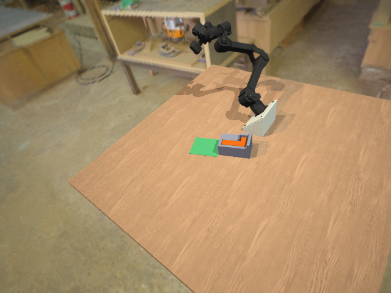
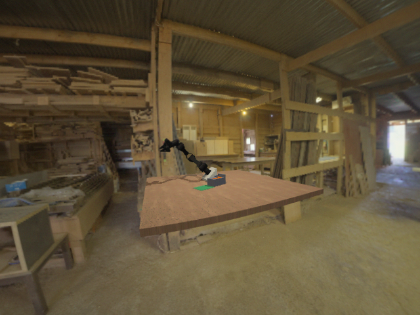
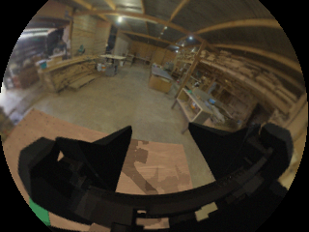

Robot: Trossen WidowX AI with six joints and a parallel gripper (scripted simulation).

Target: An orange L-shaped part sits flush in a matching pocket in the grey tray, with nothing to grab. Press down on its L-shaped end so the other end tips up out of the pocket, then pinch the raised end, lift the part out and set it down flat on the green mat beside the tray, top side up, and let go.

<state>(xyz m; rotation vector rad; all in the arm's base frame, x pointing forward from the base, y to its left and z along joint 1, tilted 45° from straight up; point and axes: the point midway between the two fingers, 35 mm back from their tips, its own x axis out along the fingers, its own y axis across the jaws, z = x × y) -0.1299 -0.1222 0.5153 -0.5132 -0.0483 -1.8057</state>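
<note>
Now: gripper tip 380 mm short of the orange L-shaped part, 460 mm to the right of it and 290 mm above it. The rest, counted from my gripper tip: green mat 430 mm ahead, 310 mm to the left, 350 mm below.
</note>
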